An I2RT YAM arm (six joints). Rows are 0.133 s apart.
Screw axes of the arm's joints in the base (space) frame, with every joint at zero. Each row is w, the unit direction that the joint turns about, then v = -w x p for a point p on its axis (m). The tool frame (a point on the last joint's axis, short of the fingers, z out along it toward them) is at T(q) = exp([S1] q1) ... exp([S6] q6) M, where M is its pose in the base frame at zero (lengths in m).
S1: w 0 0 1 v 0.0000 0.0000 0.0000
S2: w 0 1 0 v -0.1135 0.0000 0.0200
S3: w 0 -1 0 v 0.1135 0.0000 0.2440
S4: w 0 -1 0 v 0.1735 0.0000 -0.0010
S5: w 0 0 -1 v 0.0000 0.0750 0.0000
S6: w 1 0 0 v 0.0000 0.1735 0.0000
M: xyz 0.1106 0.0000 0.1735 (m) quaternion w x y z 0.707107 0 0.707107 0
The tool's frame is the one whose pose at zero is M.
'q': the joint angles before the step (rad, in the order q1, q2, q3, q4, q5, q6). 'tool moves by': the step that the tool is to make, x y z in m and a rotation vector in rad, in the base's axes. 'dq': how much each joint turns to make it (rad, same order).
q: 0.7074 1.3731 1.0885 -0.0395 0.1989 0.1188
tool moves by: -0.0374 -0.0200 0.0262 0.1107 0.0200 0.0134
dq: 0.0308 -0.1660 -0.0300 -0.0966 -0.0123 0.0988
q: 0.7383 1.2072 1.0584 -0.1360 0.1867 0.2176
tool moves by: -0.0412 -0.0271 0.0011 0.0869 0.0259 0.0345
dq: 0.0289 -0.1984 -0.1118 -0.0595 -0.0272 0.0778
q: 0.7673 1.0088 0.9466 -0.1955 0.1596 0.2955
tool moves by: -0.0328 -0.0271 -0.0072 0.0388 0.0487 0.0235
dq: 0.0121 -0.1762 -0.0841 -0.1082 -0.0273 0.0572
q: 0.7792 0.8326 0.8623 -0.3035 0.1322 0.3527
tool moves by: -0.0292 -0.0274 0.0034 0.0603 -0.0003 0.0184
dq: 0.0001 -0.1676 -0.0341 -0.0952 -0.0284 0.0370
